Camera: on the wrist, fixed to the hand. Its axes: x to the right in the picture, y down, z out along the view.
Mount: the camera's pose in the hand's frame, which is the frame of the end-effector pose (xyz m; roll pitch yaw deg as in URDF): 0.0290 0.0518 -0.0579 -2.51 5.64 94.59
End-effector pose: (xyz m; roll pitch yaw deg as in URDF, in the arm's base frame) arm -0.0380 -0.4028 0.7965 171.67 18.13 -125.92
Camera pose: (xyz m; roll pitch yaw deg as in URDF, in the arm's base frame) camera -0.1007 -0.4163 0.8491 159.47 -14.70 144.04
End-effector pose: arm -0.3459 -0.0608 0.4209 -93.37 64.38 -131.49
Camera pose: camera -0.3709 0.0027 0.3739 91.20 20.72 58.14
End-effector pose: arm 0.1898 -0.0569 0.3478 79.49 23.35 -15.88
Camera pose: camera 0.2490 -0.0047 0.3734 48.84 -65.58 26.30
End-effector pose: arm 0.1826 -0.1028 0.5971 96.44 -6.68 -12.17
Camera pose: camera 0.2151 -0.0569 0.6580 -96.94 -78.73 171.82
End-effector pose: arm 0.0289 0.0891 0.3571 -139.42 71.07 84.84
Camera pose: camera 0.1073 0.1012 0.3330 102.56 6.30 -39.84
